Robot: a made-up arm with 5 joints.
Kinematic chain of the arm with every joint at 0, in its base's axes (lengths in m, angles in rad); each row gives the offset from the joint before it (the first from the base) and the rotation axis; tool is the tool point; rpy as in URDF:
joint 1: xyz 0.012 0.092 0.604 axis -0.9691 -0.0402 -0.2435
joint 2: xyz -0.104 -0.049 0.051 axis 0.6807 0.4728 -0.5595
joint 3: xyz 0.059 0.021 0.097 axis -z
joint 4: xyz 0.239 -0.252 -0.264 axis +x
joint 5: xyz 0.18 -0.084 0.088 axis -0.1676 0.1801 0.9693
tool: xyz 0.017 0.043 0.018 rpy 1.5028 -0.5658 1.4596
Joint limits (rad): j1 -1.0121..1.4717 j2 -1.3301..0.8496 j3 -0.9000..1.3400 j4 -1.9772..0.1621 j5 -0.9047..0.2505
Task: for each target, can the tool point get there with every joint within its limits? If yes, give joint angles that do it. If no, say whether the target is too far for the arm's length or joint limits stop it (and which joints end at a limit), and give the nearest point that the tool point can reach.
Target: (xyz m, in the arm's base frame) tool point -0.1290 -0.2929 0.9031
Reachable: yes | joints 1.0006 0.3546 0.9308 -1.2025 -0.4371
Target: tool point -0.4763 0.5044 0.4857
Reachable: no: joint limits stop it (at a limit: joint 1, joint 2, joint 3, joint 4, joint 5) | nearest point -0.3214 0.0932 0.2079 | short by 0.520 m
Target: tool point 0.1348 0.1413 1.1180
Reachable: yes | joints 1.1024 -0.7511 0.8253 -0.1273 -0.1008
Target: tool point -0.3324 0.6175 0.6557
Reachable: no: joint limits stop it (at a limit: joint 2, joint 3, joint 5) | nearest point 0.0814 0.5161 0.7293 | short by 0.432 m
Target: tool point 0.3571 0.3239 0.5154
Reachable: yes | joints 0.4262 -1.1057 -0.4499 -1.6660 0.0096
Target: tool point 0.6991 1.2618 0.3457
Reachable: no: too far | nearest point 0.2873 0.5427 0.5073 | short by 0.844 m
